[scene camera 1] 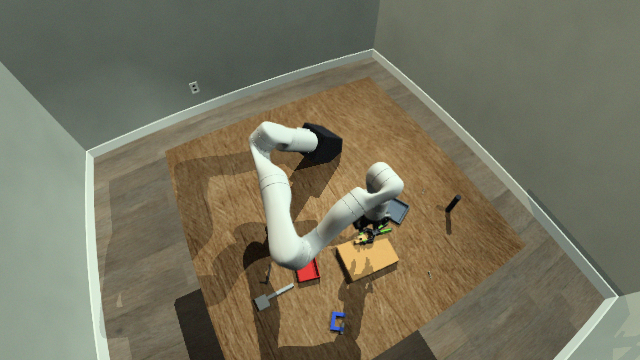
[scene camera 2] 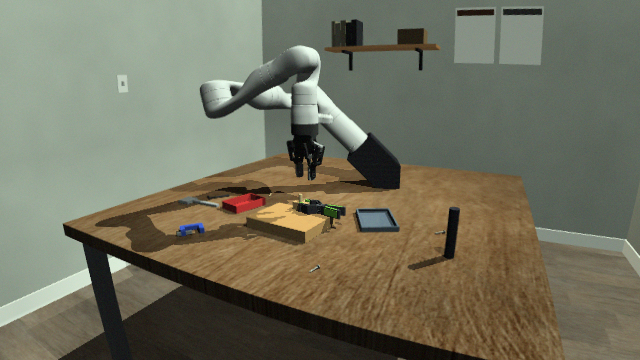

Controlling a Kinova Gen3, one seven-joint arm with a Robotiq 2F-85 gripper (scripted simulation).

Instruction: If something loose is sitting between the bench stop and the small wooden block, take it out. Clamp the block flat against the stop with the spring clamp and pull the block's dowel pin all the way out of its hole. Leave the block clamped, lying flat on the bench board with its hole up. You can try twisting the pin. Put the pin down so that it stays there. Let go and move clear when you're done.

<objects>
tan bench board: scene camera 1; scene camera 2
same spot on tan bench board: [scene camera 1: 362,260] = [scene camera 2: 277,215]
</objects>
